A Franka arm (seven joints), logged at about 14 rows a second.
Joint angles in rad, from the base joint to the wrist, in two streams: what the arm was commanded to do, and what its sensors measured. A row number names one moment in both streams.
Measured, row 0:
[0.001 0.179 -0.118 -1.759 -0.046 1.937 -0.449]
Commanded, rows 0 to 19:
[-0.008 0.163 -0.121 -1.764 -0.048 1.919 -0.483]
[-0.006 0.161 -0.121 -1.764 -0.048 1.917 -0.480]
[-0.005 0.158 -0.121 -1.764 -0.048 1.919 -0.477]
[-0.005 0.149 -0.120 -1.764 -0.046 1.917 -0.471]
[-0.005 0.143 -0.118 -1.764 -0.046 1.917 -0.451]
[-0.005 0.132 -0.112 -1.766 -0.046 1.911 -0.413]
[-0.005 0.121 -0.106 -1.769 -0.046 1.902 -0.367]
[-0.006 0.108 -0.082 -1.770 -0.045 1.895 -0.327]
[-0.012 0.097 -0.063 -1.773 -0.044 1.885 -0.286]
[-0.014 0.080 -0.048 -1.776 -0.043 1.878 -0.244]
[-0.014 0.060 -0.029 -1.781 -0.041 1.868 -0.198]
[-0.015 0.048 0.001 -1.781 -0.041 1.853 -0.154]
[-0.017 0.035 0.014 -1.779 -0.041 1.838 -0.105]
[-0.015 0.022 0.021 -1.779 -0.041 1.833 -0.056]
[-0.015 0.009 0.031 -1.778 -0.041 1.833 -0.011]
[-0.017 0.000 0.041 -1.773 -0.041 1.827 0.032]
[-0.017 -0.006 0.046 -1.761 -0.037 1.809 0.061]
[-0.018 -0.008 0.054 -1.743 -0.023 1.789 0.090]
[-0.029 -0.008 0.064 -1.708 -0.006 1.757 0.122]
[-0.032 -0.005 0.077 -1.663 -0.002 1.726 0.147]
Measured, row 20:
[-0.003 -0.003 0.045 -1.731 -0.028 1.785 0.097]
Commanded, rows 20 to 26:
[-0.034 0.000 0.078 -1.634 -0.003 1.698 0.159]
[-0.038 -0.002 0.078 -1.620 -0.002 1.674 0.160]
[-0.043 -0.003 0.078 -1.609 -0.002 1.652 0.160]
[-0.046 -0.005 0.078 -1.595 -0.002 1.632 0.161]
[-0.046 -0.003 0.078 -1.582 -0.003 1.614 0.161]
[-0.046 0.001 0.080 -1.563 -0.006 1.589 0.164]
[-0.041 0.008 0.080 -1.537 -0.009 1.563 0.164]
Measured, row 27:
[-0.022 -0.007 0.058 -1.589 -0.021 1.614 0.148]
